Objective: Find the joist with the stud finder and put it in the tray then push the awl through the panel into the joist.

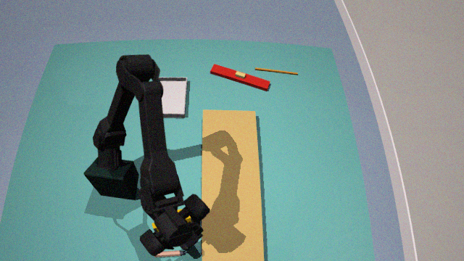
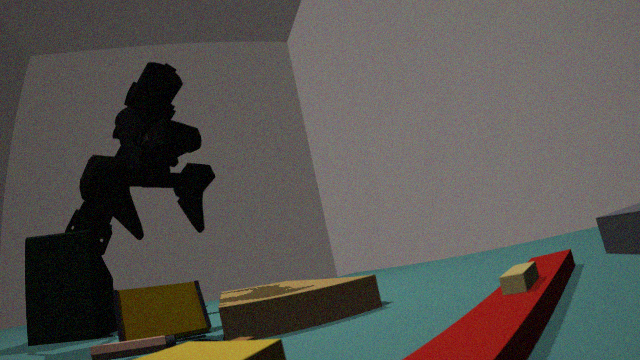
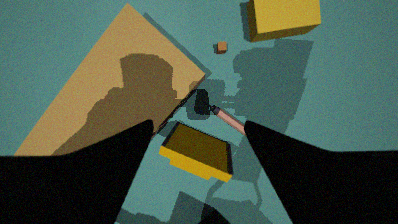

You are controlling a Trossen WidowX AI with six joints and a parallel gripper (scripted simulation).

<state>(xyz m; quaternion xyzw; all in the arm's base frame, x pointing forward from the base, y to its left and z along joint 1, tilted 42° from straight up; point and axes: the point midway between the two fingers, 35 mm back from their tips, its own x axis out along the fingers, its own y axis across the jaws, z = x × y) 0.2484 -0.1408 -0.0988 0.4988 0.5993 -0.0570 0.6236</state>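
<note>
Now: gripper tip 70 mm past the stud finder, 60 mm to the right of it and 110 mm above it. Round my gripper tip: square indicator 90 mm behind, 70 mm to the left, 110 mm below; awl 30 mm behind, 30 mm to the right, 120 mm below; dark box 420 mm ahead, 240 mm to the right, 110 mm below.
</note>
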